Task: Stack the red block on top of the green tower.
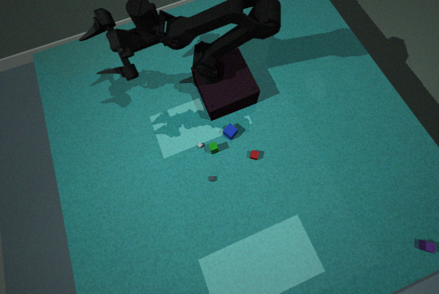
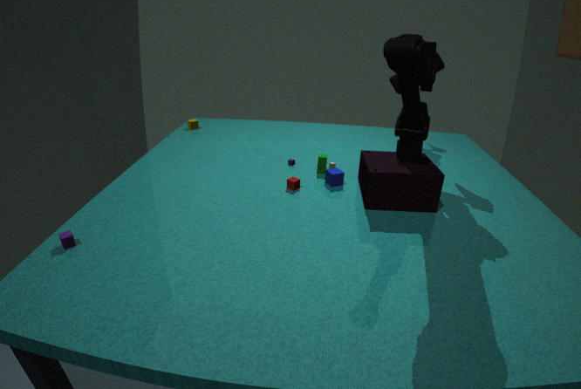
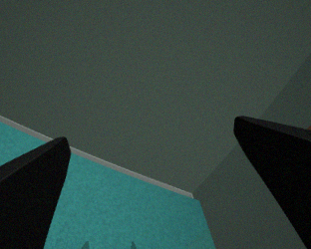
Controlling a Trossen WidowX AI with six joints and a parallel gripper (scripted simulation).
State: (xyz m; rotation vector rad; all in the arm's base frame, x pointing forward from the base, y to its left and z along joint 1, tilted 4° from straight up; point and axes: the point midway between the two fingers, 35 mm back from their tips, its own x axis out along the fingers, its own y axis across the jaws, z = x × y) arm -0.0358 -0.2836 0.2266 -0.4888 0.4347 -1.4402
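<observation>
Now: the red block 400 mm to the left of my gripper tip, 340 mm ahead of it and 290 mm below it. From my gripper tip the other things lie so: small white cube: 290 mm below, 250 mm ahead, 220 mm to the left; then small grey cube: 370 mm ahead, 290 mm below, 230 mm to the left; then blue block: 340 mm to the left, 280 mm below, 230 mm ahead.
</observation>
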